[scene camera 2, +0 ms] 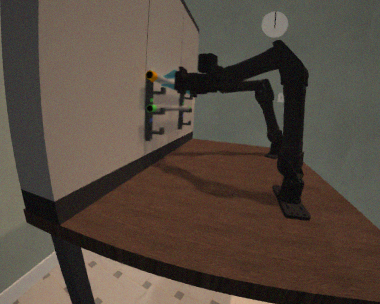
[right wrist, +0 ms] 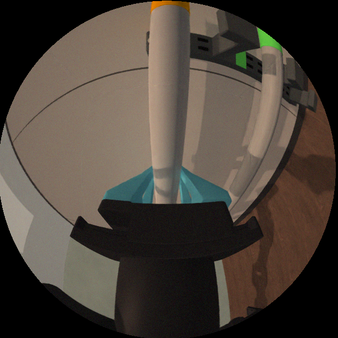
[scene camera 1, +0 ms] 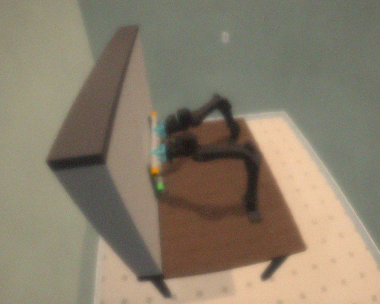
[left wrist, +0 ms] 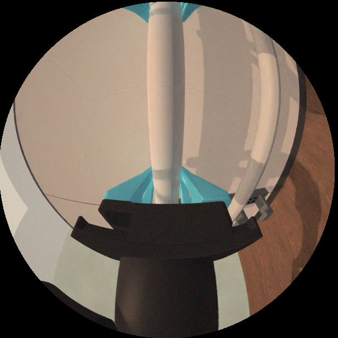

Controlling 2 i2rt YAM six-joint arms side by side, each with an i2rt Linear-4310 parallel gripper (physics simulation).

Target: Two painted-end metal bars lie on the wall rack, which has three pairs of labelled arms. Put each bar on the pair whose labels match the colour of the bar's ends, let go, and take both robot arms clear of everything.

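Frame: origin at the left arm's base, x left, y ahead, z down, level; millimetres.
Seen in the pictures: left gripper, between the fingertips: (scene camera 1: 151, 154); right gripper, between the fingertips: (scene camera 1: 152, 132); left arm's base, origin of its link: (scene camera 2: 288, 201) (scene camera 1: 251, 208); right arm's base, origin of its link: (scene camera 2: 274, 155) (scene camera 1: 234, 137).
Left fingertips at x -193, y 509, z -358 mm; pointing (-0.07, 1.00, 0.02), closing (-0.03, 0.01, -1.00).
Observation:
Pixels of each thing's middle, then the offset from my left fingertips to it. "spot": a spot on its surface instead. Level surfaces: height alone.
- orange-ended bar, middle of its body: (scene camera 2: 174, 85) (scene camera 1: 154, 139) dx -121, dy -19, dz +3 mm
- green-ended bar, a spot on its surface: (scene camera 2: 152, 108) (scene camera 1: 162, 189) spot: dx +140, dy -29, dz +111 mm
- rack, a spot on its surface: (scene camera 2: 148, 127) spot: dx +97, dy +6, dz +185 mm
- brown table, height of its surface: dz +358 mm
The orange-ended bar (scene camera 1: 154, 141) (scene camera 2: 151, 76) (left wrist: 166, 90) (right wrist: 170, 90) is held roughly level close to the wall, a little above the rack's top arms in scene camera 2. My left gripper (scene camera 1: 156, 152) (left wrist: 166, 169) is shut on it towards the picture's lower end in scene camera 1. My right gripper (scene camera 1: 157, 130) (right wrist: 166, 170) is shut on it farther up. The green-ended bar (scene camera 1: 160, 186) (scene camera 2: 152, 108) (left wrist: 269, 100) (right wrist: 272, 100) lies on the middle arms of the rack (scene camera 2: 148, 127) (right wrist: 199, 45). A green label (right wrist: 241, 60) shows; the orange label is hidden.
The tall wall panel (scene camera 1: 132, 150) (scene camera 2: 95, 100) stands directly behind the rack. The brown table (scene camera 1: 220, 240) (scene camera 2: 200, 225) lies below. The bottom arm (scene camera 2: 159, 131) of the rack sticks out below the green-ended bar. The two robot arms reach in close beside each other.

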